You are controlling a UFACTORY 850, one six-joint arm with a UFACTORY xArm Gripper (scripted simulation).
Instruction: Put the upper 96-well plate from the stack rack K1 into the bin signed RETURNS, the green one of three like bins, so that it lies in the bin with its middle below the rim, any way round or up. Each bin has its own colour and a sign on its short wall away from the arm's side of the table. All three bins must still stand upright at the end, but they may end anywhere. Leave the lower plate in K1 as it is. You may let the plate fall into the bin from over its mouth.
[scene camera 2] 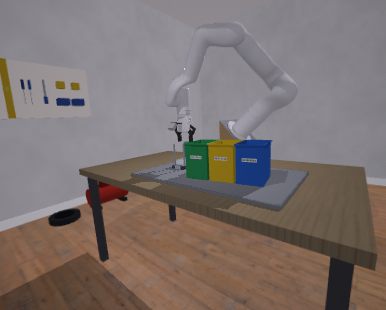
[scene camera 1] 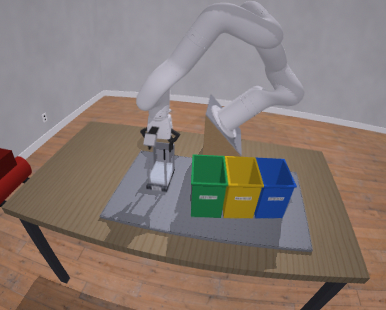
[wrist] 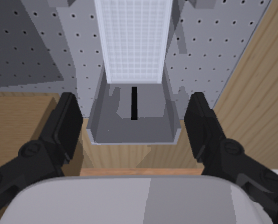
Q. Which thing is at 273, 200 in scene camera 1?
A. A blue bin.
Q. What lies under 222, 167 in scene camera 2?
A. A yellow bin.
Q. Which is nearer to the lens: the yellow bin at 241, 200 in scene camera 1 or the green bin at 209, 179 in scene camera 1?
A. The yellow bin.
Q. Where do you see a green bin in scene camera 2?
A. At 196, 152
